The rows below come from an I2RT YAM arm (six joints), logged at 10 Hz.
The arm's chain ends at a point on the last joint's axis. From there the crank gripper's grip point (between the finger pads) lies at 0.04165 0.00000 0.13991 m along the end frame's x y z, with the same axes.
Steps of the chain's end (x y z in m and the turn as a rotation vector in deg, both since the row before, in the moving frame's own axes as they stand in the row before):
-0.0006, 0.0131, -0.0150, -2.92, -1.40, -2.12
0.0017, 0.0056, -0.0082, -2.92, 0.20, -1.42
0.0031, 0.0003, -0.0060, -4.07, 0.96, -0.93
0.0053, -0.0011, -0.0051, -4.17, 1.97, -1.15
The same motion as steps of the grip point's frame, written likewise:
-0.0039, 0.0188, -0.0142, -2.92, -1.40, -2.12
0.0023, 0.0117, -0.0085, -2.92, 0.20, -1.42
0.0055, 0.0095, -0.0070, -4.07, 0.96, -0.93
0.0102, 0.0081, -0.0070, -4.17, 1.97, -1.15

